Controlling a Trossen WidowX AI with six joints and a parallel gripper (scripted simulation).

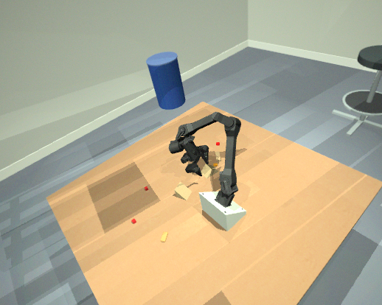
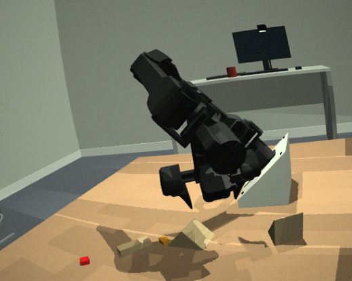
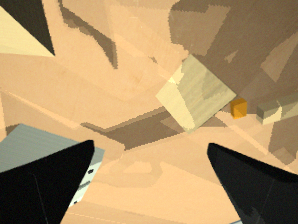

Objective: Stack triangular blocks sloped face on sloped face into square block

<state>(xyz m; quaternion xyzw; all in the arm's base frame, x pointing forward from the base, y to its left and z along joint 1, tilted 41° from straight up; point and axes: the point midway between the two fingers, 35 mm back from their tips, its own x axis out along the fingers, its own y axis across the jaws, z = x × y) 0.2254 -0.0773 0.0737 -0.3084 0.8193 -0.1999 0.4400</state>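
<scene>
The orange cube lies 3 cm ahead of my gripper tip, 12 cm to the right of it and 7 cm below it. From my gripper tip the other things lie so: red cube: 13 cm ahead, 27 cm to the right, 7 cm below; pale bar: 6 cm ahead, 18 cm to the right, 7 cm below.
</scene>
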